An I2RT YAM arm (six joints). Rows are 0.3 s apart.
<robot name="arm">
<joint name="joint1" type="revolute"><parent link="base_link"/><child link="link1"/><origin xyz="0 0 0.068" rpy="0 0 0"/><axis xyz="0 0 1"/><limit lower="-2.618" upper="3.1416"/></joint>
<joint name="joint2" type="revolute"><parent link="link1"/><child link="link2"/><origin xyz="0.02 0.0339 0.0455" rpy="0 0 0"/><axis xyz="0 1 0"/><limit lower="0" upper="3.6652"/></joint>
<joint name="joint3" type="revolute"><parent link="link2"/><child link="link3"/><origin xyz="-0.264 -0.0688 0" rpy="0 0 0"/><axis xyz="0 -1 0"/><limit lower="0" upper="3.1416"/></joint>
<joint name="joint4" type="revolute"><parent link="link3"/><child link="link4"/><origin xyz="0.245 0.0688 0.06" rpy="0 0 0"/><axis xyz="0 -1 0"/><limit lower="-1.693" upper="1.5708"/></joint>
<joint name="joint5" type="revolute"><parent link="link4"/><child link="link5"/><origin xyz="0.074 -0.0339 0.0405" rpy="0 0 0"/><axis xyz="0 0 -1"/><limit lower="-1.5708" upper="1.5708"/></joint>
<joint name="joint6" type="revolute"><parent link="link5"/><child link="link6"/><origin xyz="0.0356 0 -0.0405" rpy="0 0 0"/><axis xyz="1 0 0"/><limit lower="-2.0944" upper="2.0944"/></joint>
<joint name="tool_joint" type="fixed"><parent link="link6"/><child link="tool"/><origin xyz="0 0 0" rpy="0 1.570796 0"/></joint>
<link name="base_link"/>
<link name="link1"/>
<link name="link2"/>
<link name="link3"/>
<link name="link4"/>
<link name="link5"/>
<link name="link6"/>
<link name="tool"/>
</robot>
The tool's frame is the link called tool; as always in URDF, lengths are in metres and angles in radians.
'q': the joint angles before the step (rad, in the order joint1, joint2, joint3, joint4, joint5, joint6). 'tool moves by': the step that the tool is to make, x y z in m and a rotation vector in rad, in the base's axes. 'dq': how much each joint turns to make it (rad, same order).
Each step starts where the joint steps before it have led.
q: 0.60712, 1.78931, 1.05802, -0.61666, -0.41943, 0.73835
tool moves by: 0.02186, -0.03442, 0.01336, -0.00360, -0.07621, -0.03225
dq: -0.12435, -0.03395, 0.01640, -0.03013, 0.02022, -0.10833
